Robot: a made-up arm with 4 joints.
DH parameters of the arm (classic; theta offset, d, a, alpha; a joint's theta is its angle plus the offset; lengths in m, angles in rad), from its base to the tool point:
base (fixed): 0 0.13 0 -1.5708
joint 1: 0 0.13 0.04 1.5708
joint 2: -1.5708 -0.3 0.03 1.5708
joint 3: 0 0.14 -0.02 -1.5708
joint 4: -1.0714 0 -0.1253 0
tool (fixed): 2.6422 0.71 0 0
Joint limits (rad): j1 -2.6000..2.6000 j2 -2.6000..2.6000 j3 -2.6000..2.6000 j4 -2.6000..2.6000
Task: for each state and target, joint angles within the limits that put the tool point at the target. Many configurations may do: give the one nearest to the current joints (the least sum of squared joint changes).
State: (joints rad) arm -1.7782 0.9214 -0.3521 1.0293
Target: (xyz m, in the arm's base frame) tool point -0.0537 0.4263 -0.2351
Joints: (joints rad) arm -2.3440 0.4716 0.4158 0.7497
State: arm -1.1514 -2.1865 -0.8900 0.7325
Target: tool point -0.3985 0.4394 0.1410
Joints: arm -0.9068 -2.1599 -0.7346 0.7751
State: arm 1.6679 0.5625 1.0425 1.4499
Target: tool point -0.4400 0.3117 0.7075
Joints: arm 1.3652 1.0449 1.4019 1.4977
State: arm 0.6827 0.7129 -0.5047 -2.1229
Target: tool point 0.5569 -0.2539 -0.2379
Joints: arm 0.4497 1.2159 -1.1257 -2.1025
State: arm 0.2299 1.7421 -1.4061 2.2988
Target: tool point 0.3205 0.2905 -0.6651
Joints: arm 0.8523 2.1115 -1.6308 2.3121
